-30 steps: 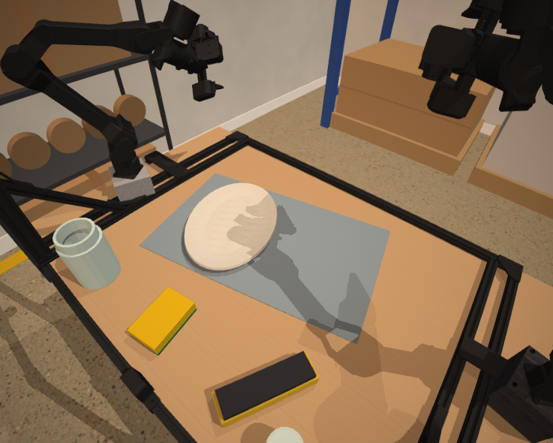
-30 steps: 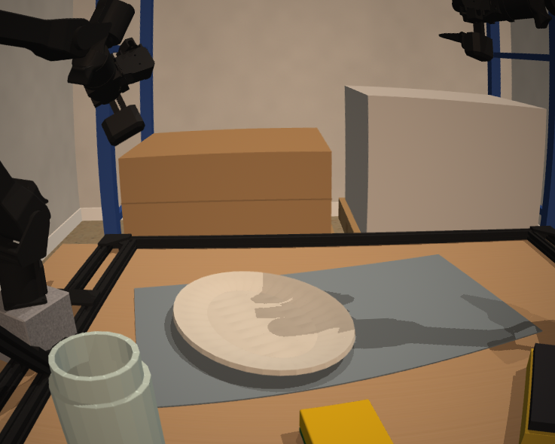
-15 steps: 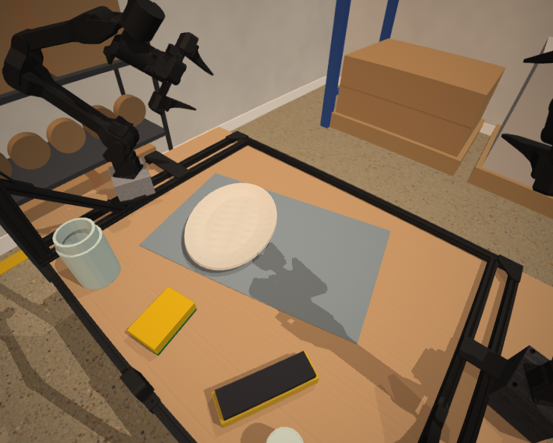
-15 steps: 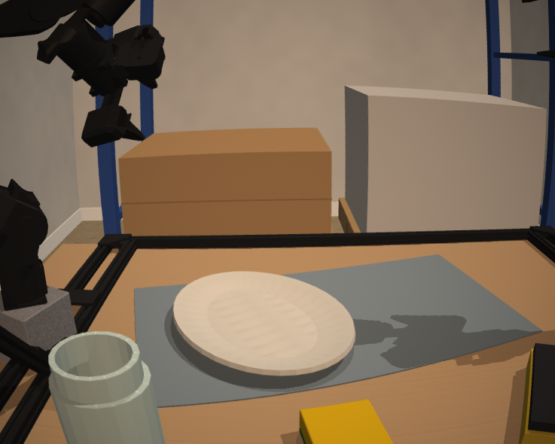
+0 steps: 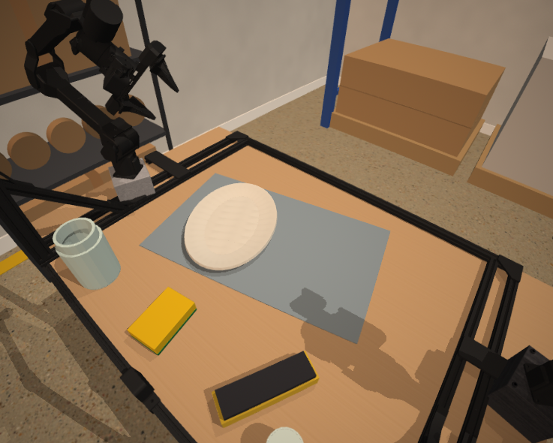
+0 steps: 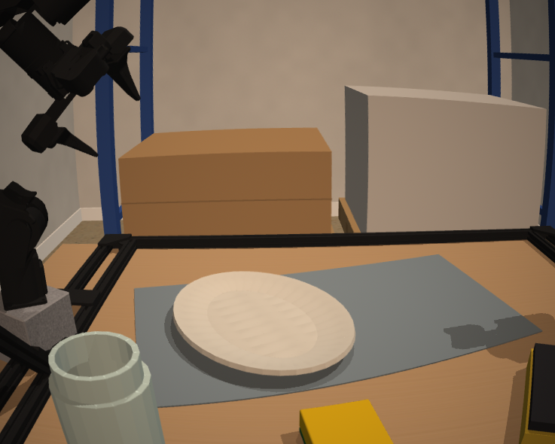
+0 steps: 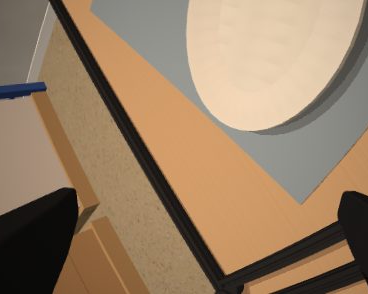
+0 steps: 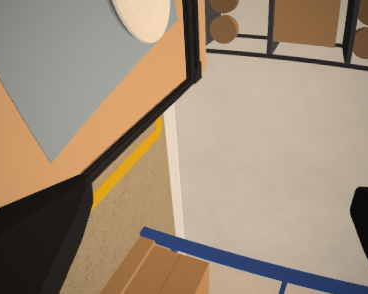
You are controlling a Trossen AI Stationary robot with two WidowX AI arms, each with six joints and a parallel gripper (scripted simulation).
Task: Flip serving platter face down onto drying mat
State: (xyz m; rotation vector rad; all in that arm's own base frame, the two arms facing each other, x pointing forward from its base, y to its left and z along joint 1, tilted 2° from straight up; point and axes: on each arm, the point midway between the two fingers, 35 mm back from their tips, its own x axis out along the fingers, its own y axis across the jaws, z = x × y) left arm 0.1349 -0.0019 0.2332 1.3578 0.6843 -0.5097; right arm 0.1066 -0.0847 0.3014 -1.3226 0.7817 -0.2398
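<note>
Right now the cream oval serving platter is 300 mm below my left hand, 200 mm to the right of it and 10 mm ahead of it. Also, from my left hand: pale green jar 290 mm behind, 250 mm below, 30 mm to the right; then grey drying mat 320 mm below, 300 mm to the right, 30 mm ahead; then yellow sponge 300 mm below, 290 mm behind, 260 mm to the right.
</note>
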